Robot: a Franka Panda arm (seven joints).
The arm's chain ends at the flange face. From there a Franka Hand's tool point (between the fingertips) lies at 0.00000 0.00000 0.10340 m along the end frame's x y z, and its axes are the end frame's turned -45 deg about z.
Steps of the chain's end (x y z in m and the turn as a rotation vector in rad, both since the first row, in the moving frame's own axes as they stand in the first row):
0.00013, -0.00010, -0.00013, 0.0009, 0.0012, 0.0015
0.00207, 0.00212, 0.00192, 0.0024, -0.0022, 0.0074
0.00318, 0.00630, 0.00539, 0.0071, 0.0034, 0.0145
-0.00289, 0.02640, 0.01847, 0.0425, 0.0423, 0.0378
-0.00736, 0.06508, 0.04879, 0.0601, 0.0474, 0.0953
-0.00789, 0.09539, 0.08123, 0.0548, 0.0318, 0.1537
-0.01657, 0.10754, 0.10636, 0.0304, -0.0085, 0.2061
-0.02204, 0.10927, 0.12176, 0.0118, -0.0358, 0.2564
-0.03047, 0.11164, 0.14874, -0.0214, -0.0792, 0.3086
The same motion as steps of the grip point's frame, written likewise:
0.00032, 0.00004, -0.00013, -0.0002, 0.0015, 0.0015
-0.00002, 0.00263, 0.00192, 0.0033, 0.0001, 0.0074
-0.00144, 0.00644, 0.00539, 0.0026, 0.0074, 0.0145
-0.01452, 0.01673, 0.01828, 0.0001, 0.0600, 0.0378
-0.04334, 0.04026, 0.04849, 0.0090, 0.0760, 0.0953
-0.06660, 0.06068, 0.08102, 0.0163, 0.0612, 0.1537
-0.08588, 0.06167, 0.10631, 0.0275, 0.0155, 0.2061
-0.09414, 0.05802, 0.12169, 0.0337, -0.0170, 0.2564
-0.10707, 0.05212, 0.14839, 0.0409, -0.0711, 0.3086

